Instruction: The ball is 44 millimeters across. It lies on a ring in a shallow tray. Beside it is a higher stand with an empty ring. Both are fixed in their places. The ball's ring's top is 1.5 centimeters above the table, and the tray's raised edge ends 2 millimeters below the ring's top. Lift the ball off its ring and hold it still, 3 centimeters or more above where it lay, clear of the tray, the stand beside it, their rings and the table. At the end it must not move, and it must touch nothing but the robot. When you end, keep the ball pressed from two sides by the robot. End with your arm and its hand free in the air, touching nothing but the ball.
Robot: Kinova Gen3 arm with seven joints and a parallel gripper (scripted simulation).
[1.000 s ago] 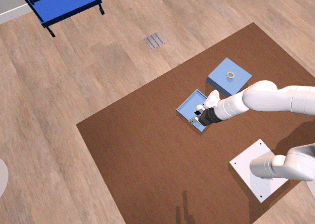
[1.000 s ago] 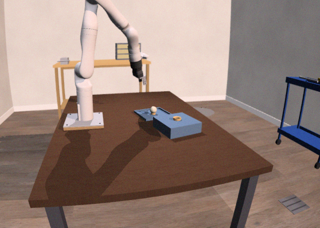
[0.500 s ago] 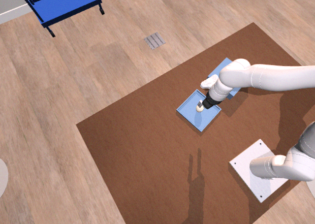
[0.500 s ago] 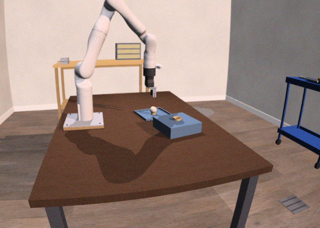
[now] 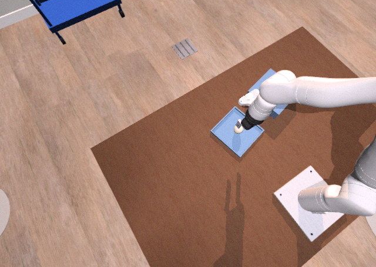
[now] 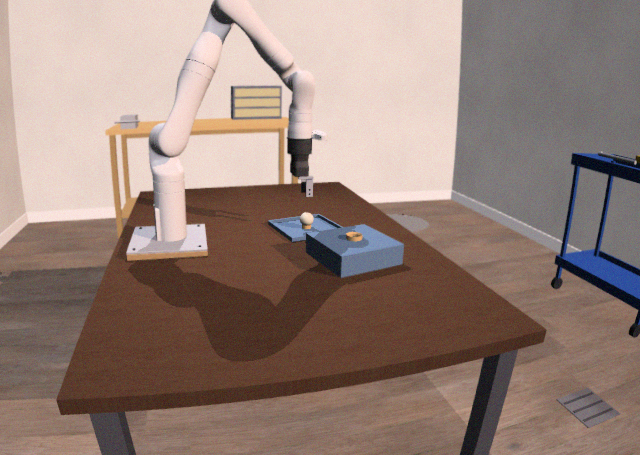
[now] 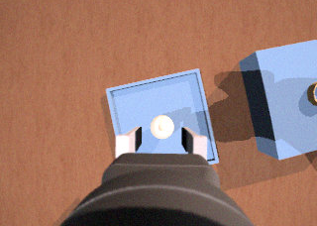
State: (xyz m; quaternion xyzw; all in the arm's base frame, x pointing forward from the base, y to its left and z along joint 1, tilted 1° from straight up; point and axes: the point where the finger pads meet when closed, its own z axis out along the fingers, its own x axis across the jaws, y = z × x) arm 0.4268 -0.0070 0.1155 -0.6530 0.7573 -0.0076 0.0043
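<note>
Right now my hand is 100 mm above the cream ball. Also, from my hand: shallow blue tray 130 mm below; blue stand 280 mm to the right, 90 mm below, 20 mm ahead.
</note>
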